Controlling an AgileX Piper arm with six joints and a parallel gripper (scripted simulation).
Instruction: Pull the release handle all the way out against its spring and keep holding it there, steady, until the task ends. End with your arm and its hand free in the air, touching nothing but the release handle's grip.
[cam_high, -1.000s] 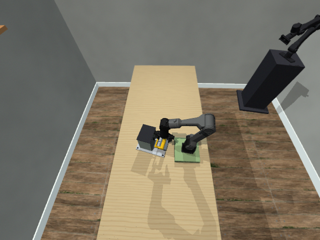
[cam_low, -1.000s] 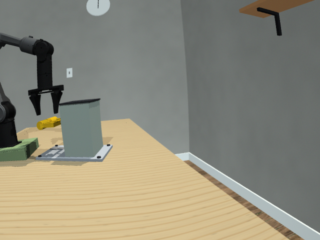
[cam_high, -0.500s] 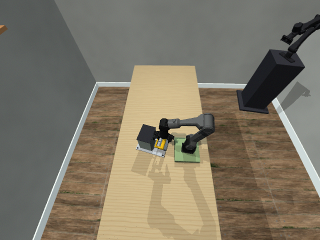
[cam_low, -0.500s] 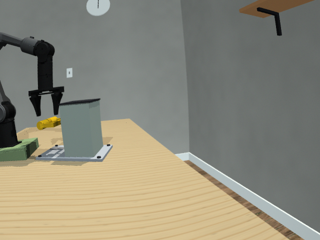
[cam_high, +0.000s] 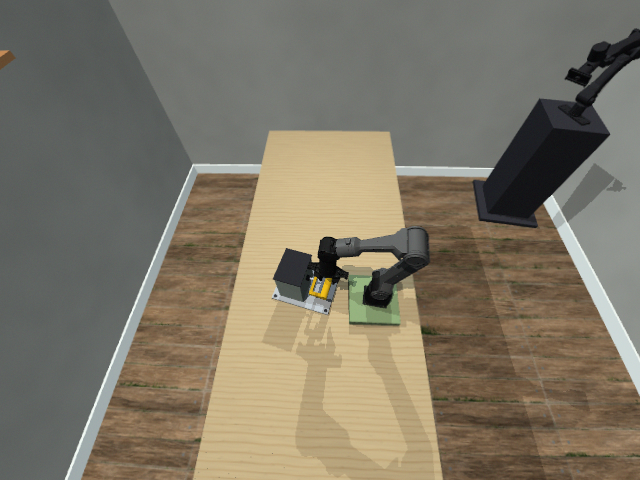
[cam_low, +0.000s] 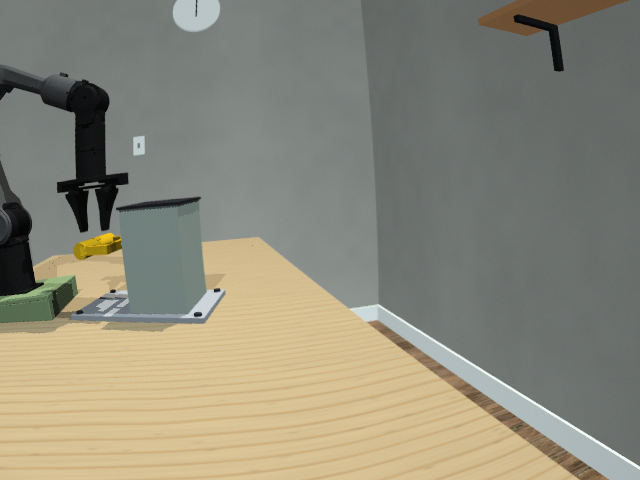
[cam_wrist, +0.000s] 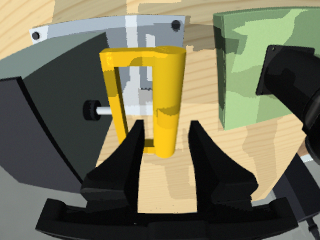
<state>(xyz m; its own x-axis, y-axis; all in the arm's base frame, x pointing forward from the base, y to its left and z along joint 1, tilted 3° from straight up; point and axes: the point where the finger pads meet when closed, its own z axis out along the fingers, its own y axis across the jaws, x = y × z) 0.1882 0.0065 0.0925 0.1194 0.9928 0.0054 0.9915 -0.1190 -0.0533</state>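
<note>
My hand is 13 cm above the metal base plate, 9 cm short of it and 1 cm to the left of it.
</note>
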